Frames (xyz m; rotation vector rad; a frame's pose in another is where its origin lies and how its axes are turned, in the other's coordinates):
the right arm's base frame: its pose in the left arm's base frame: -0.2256 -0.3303 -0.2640 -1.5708 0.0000 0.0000
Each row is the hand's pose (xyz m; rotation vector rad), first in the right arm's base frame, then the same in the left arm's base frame.
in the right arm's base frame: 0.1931 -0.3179 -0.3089 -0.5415 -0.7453 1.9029
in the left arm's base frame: -0.0325 -0.6392 0.0539 -1.4201 0.9478 2.1683
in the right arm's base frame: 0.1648 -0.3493 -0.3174 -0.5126 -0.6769 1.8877
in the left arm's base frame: -0.0608 -0.6477 0.0853 -1.4221 0.9886 2.0940
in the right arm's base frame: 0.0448 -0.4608 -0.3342 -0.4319 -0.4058 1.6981
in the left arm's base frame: -0.1808 -0.6645 0.1968 -1.5154 1.0522 1.7130
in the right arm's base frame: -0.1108 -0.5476 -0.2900 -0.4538 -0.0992 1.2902
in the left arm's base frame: -0.3364 -0.6203 0.2836 -1.7601 0.9841 1.1480
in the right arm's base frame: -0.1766 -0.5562 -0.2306 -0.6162 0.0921 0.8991
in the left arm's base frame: -0.4022 -0.5609 0.2922 -2.0550 0.8442 0.6874
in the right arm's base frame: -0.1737 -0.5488 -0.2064 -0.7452 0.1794 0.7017
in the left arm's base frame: -0.3993 -0.5367 0.2848 -2.2292 0.7667 0.4545
